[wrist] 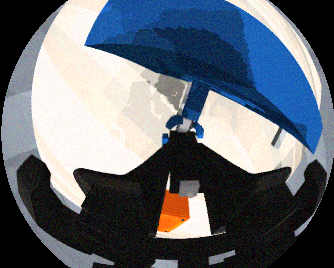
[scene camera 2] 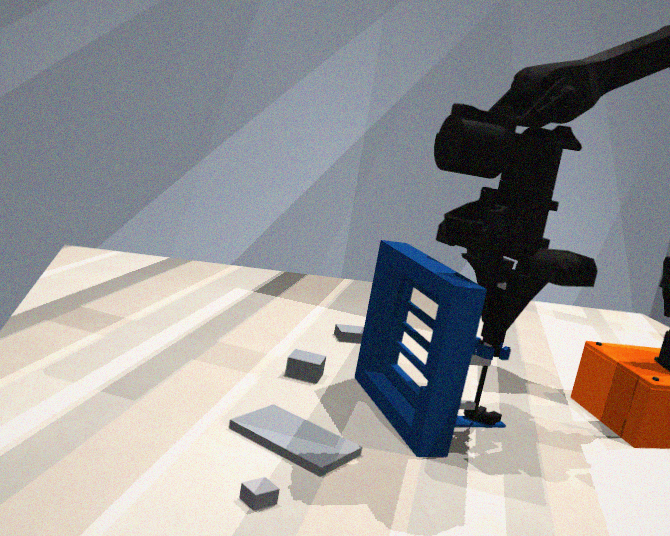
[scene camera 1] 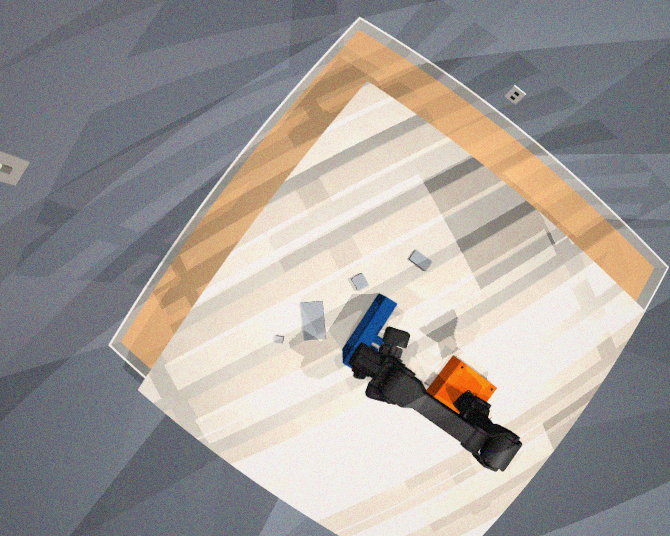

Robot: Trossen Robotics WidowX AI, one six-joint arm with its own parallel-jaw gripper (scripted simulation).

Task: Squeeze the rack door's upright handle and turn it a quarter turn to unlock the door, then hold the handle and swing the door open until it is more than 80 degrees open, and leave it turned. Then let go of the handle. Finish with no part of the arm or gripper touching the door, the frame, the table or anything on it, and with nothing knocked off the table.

Labels:
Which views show the gripper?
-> The wrist view, scene camera 2 and scene camera 1: all of them.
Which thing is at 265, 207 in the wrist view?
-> The gripper.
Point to a blue rack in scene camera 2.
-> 427, 430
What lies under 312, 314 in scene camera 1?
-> A flat grey plate.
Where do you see a blue rack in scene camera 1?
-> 380, 310

